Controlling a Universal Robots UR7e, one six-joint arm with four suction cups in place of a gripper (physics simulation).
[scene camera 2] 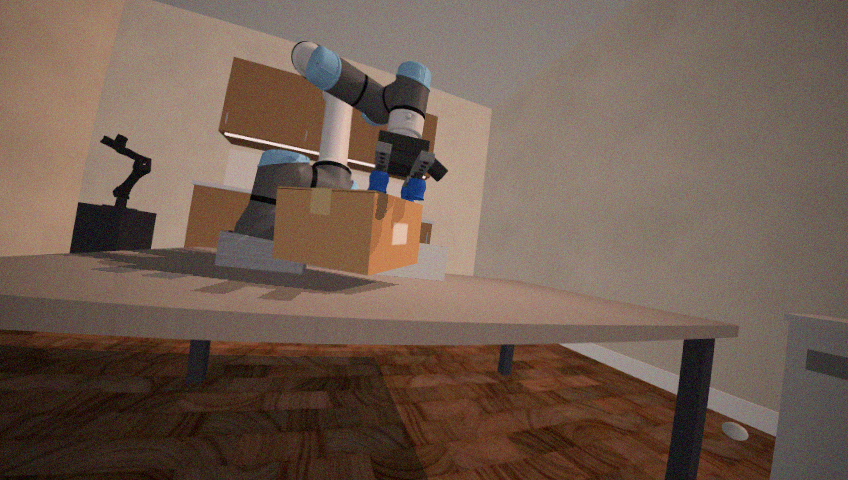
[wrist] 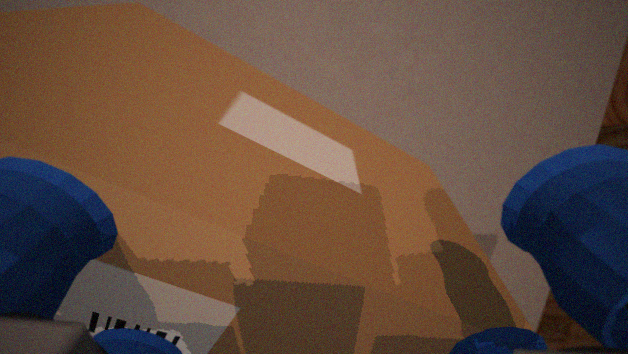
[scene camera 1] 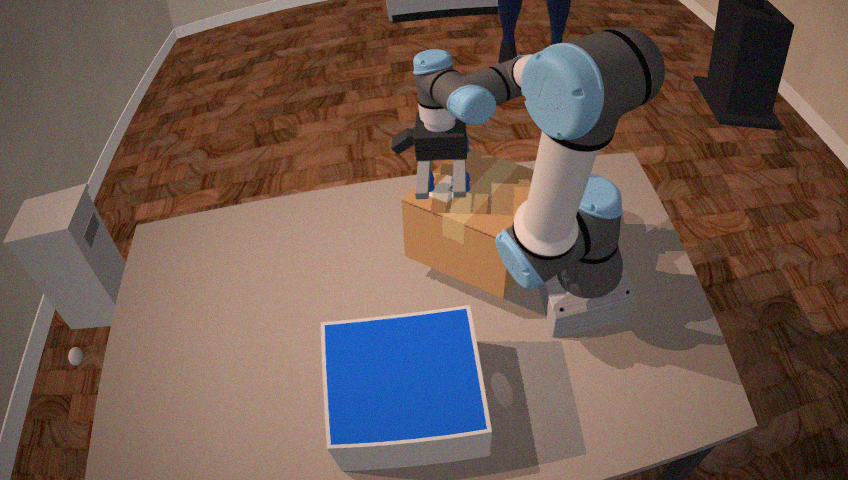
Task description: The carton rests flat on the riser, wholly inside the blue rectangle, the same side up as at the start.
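Note:
The brown carton (scene camera 1: 456, 250) (scene camera 2: 331, 232) (wrist: 153, 132) is at the back of the table (scene camera 1: 235, 269), close to the arm's base. In the scene camera 2 view it hangs slightly tilted, just above the table top, with a shadow under it. My gripper (scene camera 1: 441, 188) (scene camera 2: 395, 185) presses its blue suction cups (wrist: 43, 233) on the carton's top near one corner, next to a label with a barcode (wrist: 144, 317). The grey riser (scene camera 1: 409, 453) with the blue rectangle (scene camera 1: 403, 375) stands at the table's front, with nothing on it.
The arm's base mount (scene camera 1: 594, 310) stands just right of the carton. A grey cabinet (scene camera 1: 62, 250) (scene camera 2: 820, 393) and a white ball (scene camera 1: 74, 356) are beside the table on the left. A dark stand (scene camera 1: 749, 59) is on the floor far right.

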